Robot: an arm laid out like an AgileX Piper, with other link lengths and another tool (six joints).
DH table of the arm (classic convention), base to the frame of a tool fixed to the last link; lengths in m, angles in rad. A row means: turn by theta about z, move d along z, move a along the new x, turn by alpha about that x. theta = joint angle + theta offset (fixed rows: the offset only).
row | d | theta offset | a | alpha
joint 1 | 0.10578 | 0 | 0 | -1.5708
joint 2 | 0 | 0.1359 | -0.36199 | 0
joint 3 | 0 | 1.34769 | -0.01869 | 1.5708
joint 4 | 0.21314 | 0 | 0 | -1.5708
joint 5 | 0 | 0 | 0 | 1.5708
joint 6 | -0.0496 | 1.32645 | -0.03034 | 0.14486
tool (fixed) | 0.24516 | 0 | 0 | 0
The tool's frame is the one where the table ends.
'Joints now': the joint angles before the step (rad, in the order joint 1, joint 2, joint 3, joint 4, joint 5, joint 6). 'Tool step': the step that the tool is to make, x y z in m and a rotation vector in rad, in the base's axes. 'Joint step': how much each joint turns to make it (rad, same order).
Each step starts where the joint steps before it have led.
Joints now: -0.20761 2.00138 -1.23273 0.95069 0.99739 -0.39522
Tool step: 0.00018 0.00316 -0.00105 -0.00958 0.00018 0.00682
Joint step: 0.01280 0.00001 -0.00001 -0.00666 -0.00961 0.00569
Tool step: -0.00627 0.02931 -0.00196 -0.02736 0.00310 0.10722
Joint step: 0.09069 -0.00001 -0.00544 -0.03588 -0.00084 0.00742
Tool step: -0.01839 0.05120 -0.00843 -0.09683 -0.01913 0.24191
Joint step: 0.18948 0.00000 -0.00551 -0.10924 -0.02385 0.00190
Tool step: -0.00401 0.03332 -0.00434 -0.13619 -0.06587 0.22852
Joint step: 0.16570 0.01503 -0.06807 -0.17848 -0.01556 0.04260
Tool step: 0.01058 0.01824 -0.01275 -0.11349 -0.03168 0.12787
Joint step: 0.09692 0.06353 -0.09602 -0.15276 0.00931 0.06565
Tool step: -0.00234 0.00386 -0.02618 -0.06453 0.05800 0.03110
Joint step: 0.03088 0.07375 -0.02235 -0.05446 0.01368 0.03821
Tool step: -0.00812 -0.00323 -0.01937 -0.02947 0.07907 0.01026
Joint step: -0.00001 0.05257 0.00002 -0.00760 0.03283 0.00500
